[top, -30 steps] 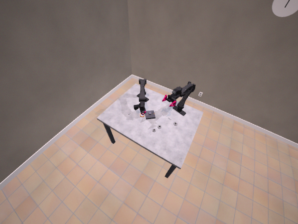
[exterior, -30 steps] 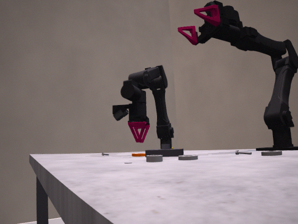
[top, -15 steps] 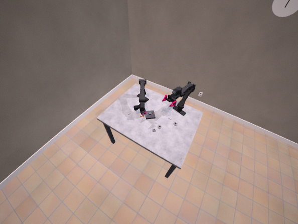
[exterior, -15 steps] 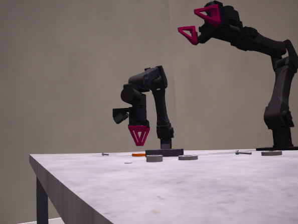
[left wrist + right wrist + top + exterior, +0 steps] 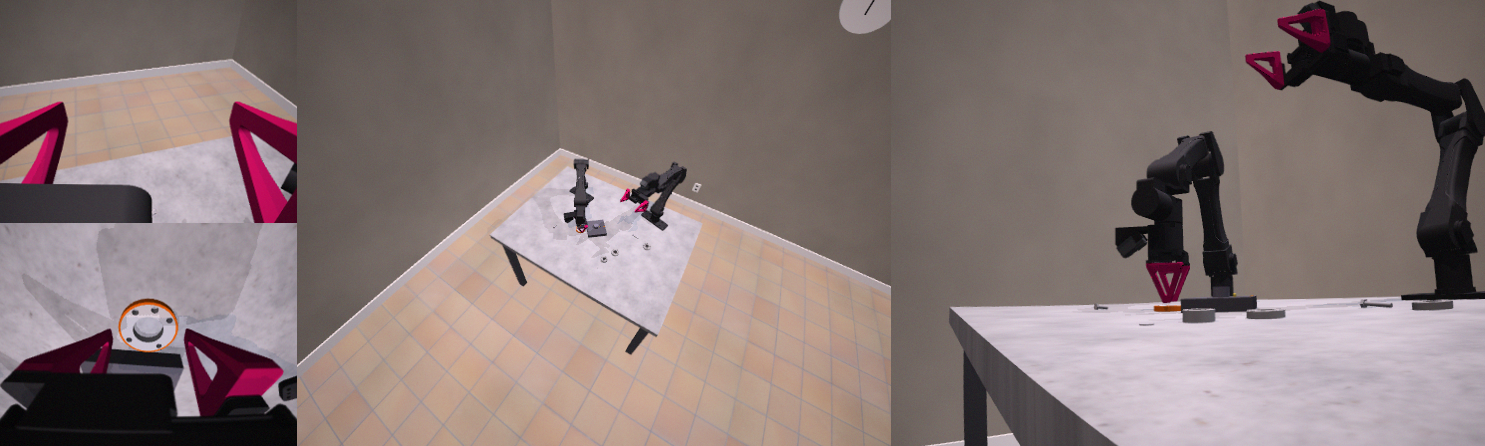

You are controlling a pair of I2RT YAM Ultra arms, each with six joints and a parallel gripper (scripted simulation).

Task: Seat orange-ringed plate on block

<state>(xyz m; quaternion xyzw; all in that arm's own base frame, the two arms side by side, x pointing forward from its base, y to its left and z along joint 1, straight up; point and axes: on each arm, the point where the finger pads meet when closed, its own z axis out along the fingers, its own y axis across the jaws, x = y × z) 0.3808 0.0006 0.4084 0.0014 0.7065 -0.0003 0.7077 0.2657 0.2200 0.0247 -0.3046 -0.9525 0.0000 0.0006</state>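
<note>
Right now my right hand is 20 mm above the plate. The rest, counted from my right hand: block (60 mm behind, 120 mm to the left).
</note>
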